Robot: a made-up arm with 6 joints. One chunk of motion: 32 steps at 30 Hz.
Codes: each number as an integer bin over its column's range. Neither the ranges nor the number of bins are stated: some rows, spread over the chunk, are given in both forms.
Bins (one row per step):
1: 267 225 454 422 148 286
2: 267 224 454 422 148 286
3: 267 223 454 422 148 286
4: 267 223 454 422 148 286
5: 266 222 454 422 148 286
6: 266 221 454 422 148 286
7: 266 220 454 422 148 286
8: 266 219 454 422 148 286
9: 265 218 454 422 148 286
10: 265 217 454 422 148 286
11: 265 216 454 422 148 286
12: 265 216 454 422 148 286
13: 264 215 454 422 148 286
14: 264 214 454 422 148 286
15: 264 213 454 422 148 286
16: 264 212 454 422 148 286
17: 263 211 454 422 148 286
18: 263 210 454 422 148 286
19: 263 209 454 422 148 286
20: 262 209 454 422 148 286
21: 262 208 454 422 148 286
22: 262 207 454 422 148 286
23: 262 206 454 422 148 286
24: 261 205 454 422 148 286
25: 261 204 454 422 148 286
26: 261 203 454 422 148 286
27: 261 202 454 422 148 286
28: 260 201 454 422 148 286
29: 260 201 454 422 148 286
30: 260 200 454 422 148 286
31: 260 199 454 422 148 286
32: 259 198 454 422 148 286
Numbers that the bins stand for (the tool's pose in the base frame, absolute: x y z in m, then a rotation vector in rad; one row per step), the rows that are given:
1: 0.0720 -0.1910 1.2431 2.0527 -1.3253 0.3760
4: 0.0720 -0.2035 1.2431 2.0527 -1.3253 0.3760
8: 0.0658 -0.2286 1.2431 2.0527 -1.3253 0.3760
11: 0.0595 -0.2474 1.2431 2.0527 -1.3253 0.3760
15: 0.0532 -0.2661 1.2431 2.0527 -1.3253 0.3760
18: 0.0470 -0.2849 1.2431 2.0527 -1.3253 0.3760
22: 0.0407 -0.3037 1.2431 2.0527 -1.3253 0.3760
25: 0.0344 -0.3225 1.2431 2.0527 -1.3253 0.3760
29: 0.0282 -0.3413 1.2431 2.0527 -1.3253 0.3760
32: 0.0219 -0.3601 1.2431 2.0527 -1.3253 0.3760
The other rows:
2: 0.0720 -0.1973 1.2431 2.0527 -1.3253 0.3760
3: 0.0720 -0.2035 1.2431 2.0527 -1.3253 0.3760
5: 0.0658 -0.2098 1.2431 2.0527 -1.3253 0.3760
6: 0.0658 -0.2160 1.2431 2.0527 -1.3253 0.3760
7: 0.0658 -0.2223 1.2431 2.0527 -1.3253 0.3760
9: 0.0595 -0.2348 1.2431 2.0527 -1.3253 0.3760
10: 0.0595 -0.2411 1.2431 2.0527 -1.3253 0.3760
12: 0.0595 -0.2474 1.2431 2.0527 -1.3253 0.3760
13: 0.0532 -0.2536 1.2431 2.0527 -1.3253 0.3760
14: 0.0532 -0.2599 1.2431 2.0527 -1.3253 0.3760
16: 0.0532 -0.2724 1.2431 2.0527 -1.3253 0.3760
17: 0.0470 -0.2787 1.2431 2.0527 -1.3253 0.3760
19: 0.0470 -0.2912 1.2431 2.0527 -1.3253 0.3760
20: 0.0407 -0.2912 1.2431 2.0527 -1.3253 0.3760
21: 0.0407 -0.2975 1.2431 2.0527 -1.3253 0.3760
23: 0.0407 -0.3100 1.2431 2.0527 -1.3253 0.3760
24: 0.0344 -0.3162 1.2431 2.0527 -1.3253 0.3760
26: 0.0344 -0.3288 1.2431 2.0527 -1.3253 0.3760
27: 0.0344 -0.3350 1.2431 2.0527 -1.3253 0.3760
28: 0.0282 -0.3413 1.2431 2.0527 -1.3253 0.3760
30: 0.0282 -0.3476 1.2431 2.0527 -1.3253 0.3760
31: 0.0282 -0.3538 1.2431 2.0527 -1.3253 0.3760

